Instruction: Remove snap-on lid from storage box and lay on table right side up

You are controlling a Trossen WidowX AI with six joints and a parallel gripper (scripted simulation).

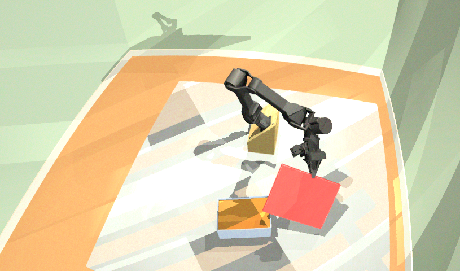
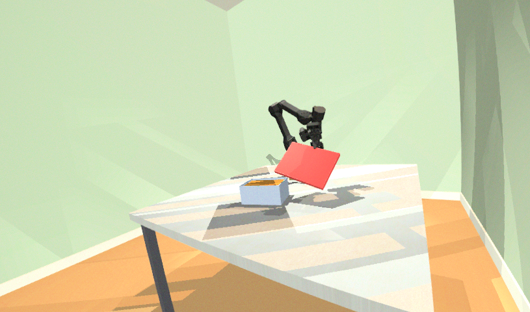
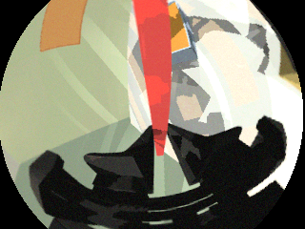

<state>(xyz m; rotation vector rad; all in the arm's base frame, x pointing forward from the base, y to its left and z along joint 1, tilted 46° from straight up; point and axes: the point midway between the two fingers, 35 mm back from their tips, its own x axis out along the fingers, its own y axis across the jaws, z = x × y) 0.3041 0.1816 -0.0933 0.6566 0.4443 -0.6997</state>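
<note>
Now: gripper tip 60 mm short of the red lid, 30 mm to the left of it and 50 mm above it. From my gripper tip the other things lie so: storage box: 90 mm ahead, 250 mm to the right, 180 mm below.
</note>
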